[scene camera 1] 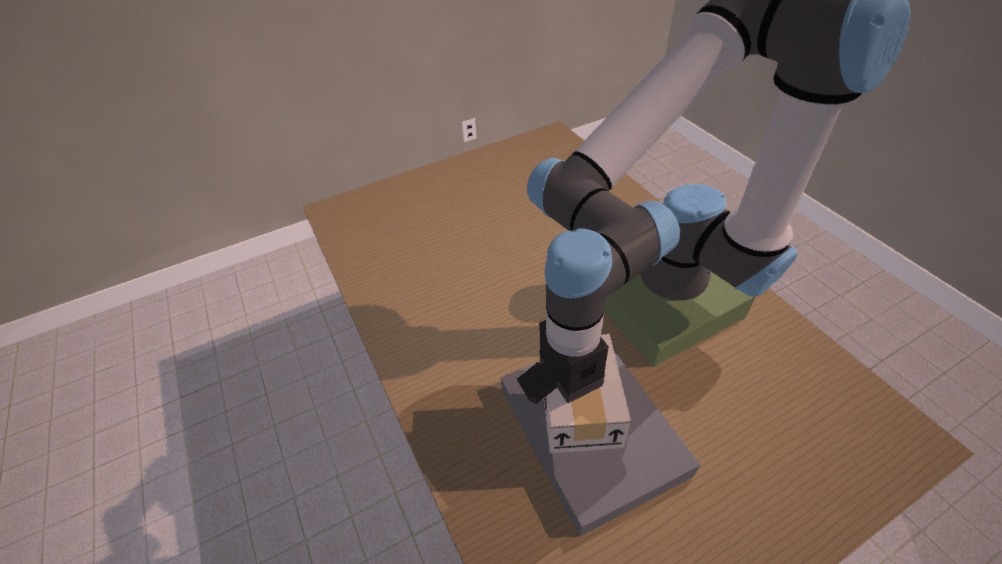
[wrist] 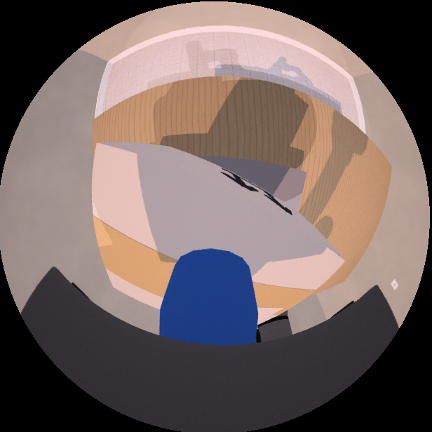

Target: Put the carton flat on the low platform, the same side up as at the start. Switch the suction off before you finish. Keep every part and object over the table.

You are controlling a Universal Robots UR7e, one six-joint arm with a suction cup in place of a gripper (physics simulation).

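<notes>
The carton is pale with an orange tape strip on its top; both arrows on its near side point up. It looks level and hangs over the grey low platform, with its shadow falling on the platform and the table. The gap under it is hard to judge. My suction gripper is at the carton's top face, and its blue cup covers part of that face in the wrist view. The carton is held on the cup; the contact itself is hidden in the scene view.
The green block under the robot's base stands behind and to the right of the platform. The wooden table has its left edge near the platform's left side, with tiled floor beyond.
</notes>
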